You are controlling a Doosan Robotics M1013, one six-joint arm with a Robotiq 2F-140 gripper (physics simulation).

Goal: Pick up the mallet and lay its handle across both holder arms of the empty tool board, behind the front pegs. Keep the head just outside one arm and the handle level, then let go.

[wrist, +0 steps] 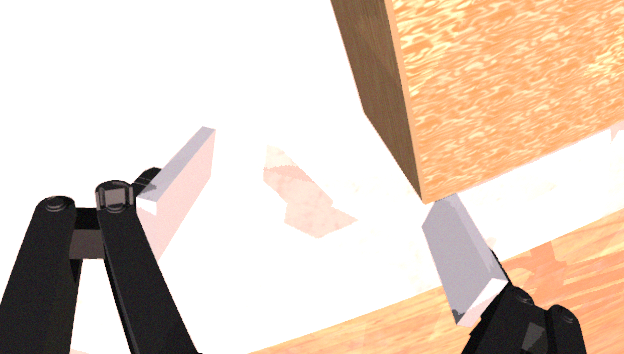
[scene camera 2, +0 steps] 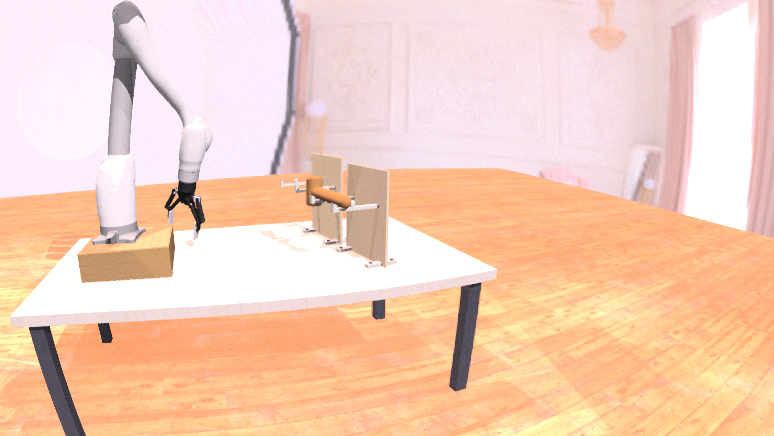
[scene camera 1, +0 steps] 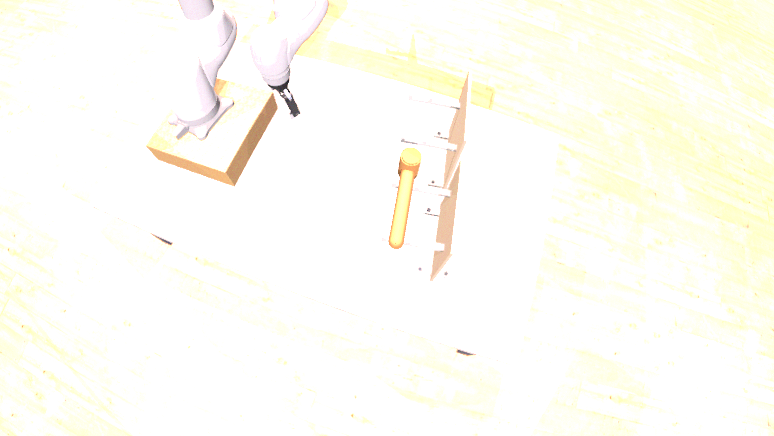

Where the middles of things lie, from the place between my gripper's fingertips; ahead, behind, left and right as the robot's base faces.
The orange mallet (scene camera 1: 410, 158) lies 55 cm ahead of my hand, 20 cm to the right of it and 16 cm above it.
